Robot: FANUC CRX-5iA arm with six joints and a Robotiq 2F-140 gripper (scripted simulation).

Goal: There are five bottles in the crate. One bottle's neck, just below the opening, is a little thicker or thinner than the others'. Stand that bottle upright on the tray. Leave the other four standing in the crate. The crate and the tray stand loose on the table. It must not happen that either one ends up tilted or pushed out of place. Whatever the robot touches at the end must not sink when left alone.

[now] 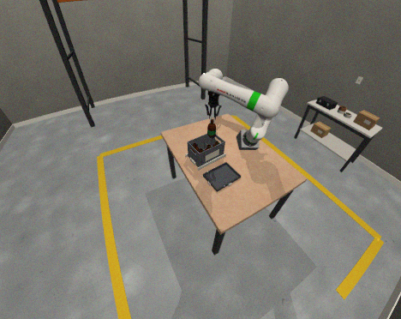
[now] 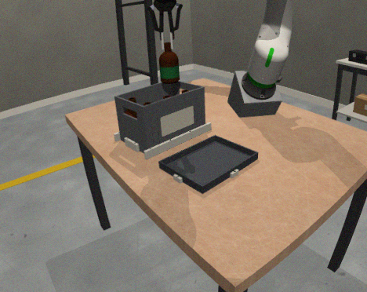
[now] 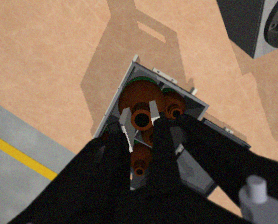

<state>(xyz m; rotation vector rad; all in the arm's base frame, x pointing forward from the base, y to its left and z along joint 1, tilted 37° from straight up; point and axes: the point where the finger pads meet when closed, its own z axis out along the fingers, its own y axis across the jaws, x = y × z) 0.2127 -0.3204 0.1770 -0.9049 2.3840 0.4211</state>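
Now: the bottle 9 cm below my hand. Round my hand: dark tray 33 cm below, 32 cm to the left, 11 cm ahead; dark grey crate 26 cm below, 9 cm ahead, 5 cm to the left.
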